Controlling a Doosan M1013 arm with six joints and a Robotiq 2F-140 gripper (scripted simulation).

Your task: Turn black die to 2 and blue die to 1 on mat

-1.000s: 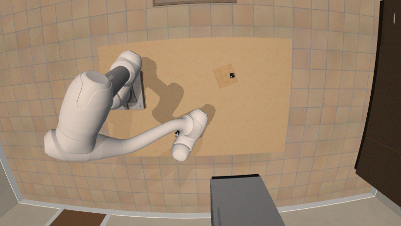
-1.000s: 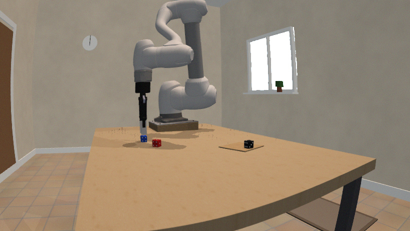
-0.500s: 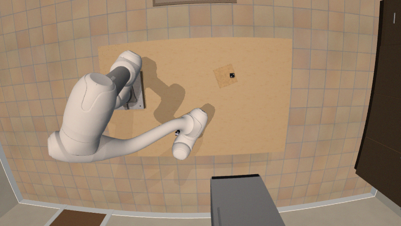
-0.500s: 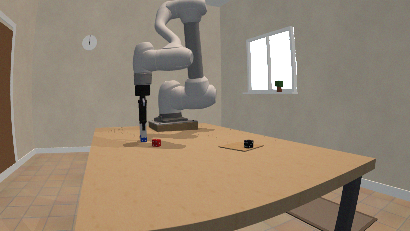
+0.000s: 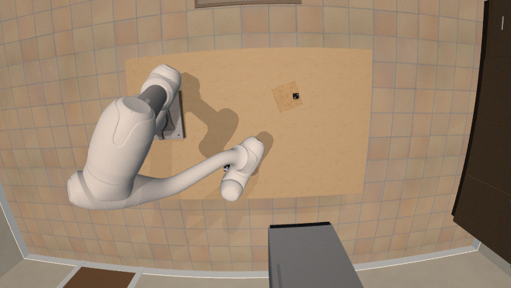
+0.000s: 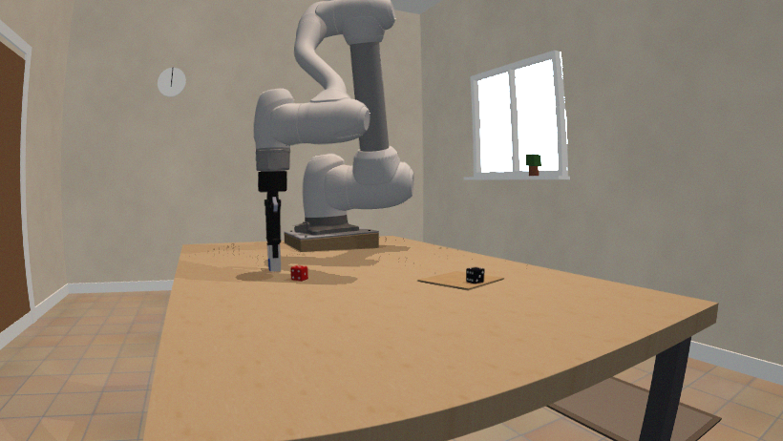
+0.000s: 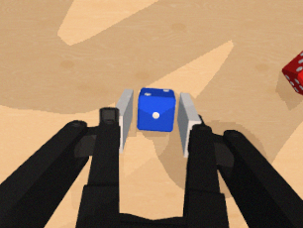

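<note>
Now: hand 20 mm above the blue die. From my hand the other things lie so: red die (140 mm ahead, 20 mm to the left, 20 mm below); then black die (390 mm ahead, 310 mm to the left, 20 mm below); then cork mat (340 mm ahead, 310 mm to the left, 30 mm below).
</note>
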